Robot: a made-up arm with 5 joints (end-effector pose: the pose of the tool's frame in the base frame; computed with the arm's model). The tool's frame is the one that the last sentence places. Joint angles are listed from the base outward.
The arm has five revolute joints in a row. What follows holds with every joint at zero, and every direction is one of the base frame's. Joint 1 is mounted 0.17 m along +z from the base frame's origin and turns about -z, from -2.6 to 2.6 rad. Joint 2 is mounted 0.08 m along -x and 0.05 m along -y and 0.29 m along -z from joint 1 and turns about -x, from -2.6 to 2.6 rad. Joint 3 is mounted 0.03 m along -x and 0.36 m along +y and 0.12 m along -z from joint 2 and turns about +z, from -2.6 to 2.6 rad. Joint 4 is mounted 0.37 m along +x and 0.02 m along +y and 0.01 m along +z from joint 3 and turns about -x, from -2.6 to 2.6 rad. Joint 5 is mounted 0.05 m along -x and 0.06 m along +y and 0.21 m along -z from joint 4 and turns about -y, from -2.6 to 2.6 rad. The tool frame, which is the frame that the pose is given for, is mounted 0.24 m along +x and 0.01 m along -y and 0.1 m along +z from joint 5; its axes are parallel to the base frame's.
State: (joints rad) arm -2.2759 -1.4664 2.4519 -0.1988 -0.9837
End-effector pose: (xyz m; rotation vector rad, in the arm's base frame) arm 0.0487 -0.7623 0.4241 -0.6971 0.6859 -1.8007
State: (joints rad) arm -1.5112 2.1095 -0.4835 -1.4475 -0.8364
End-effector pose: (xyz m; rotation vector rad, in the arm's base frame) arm 0.3763 0.5202 -0.4184 -0.7322 -0.2105 1.2742
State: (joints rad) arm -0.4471 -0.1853 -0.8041 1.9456 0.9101
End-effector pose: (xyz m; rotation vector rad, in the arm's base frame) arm 0.1316 0.1603 -0.2687 -1.6349 -0.2545 0.6603
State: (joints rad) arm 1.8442 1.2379 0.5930 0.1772 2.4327
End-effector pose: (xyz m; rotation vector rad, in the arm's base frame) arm -0.1138 0.1104 -0.6155 -1.0623 -0.8615 0.2030
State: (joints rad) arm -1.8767 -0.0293 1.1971 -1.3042 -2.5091
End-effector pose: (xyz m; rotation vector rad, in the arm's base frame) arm -0.4827 -0.6365 -0.2752 1.7391 -0.4860 -0.6469
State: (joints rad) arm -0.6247 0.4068 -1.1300 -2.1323 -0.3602
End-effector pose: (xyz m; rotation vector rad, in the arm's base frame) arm 0.3024 0.0684 -0.0464 1.7335 -0.4203 0.3569
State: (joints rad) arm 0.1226 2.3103 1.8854 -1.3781 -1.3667
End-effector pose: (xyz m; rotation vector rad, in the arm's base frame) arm -0.7476 -0.5161 -0.5158 0.0277 -2.7641 0.9735
